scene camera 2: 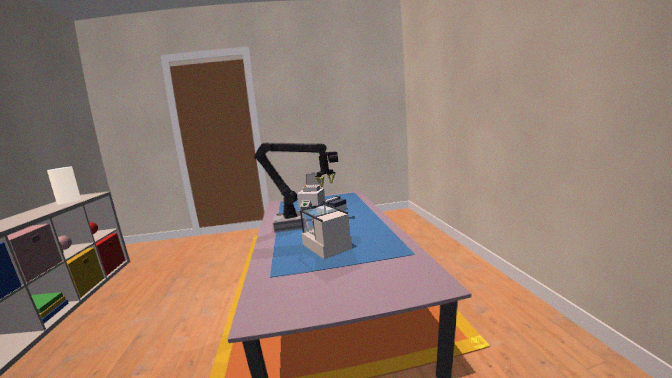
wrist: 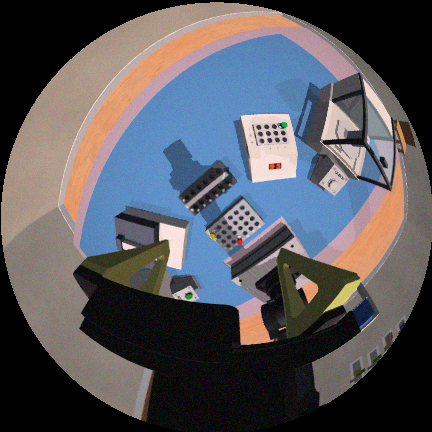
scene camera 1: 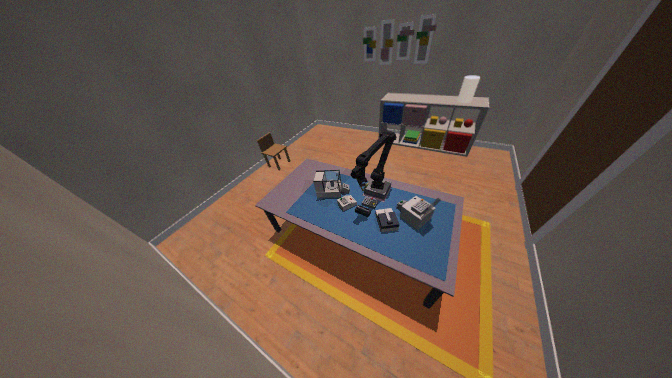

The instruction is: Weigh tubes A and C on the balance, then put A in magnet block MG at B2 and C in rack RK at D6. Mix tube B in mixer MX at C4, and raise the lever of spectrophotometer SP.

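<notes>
My gripper is open and empty, high above the mat. In the wrist view, a grey rack holds a yellow-capped tube and a red-capped tube near its edge. A black magnet block lies beside it. A white mixer holds a green-capped tube in a corner well. The glass-walled balance stands beyond it. A dark-and-white instrument, apparently the spectrophotometer, is partly hidden by a finger. Tube letters are unreadable.
A small box with a knob stands by the balance. The arm's base is behind the rack. A large pale machine with a raised lid stands at the right, near a small green-buttoned box.
</notes>
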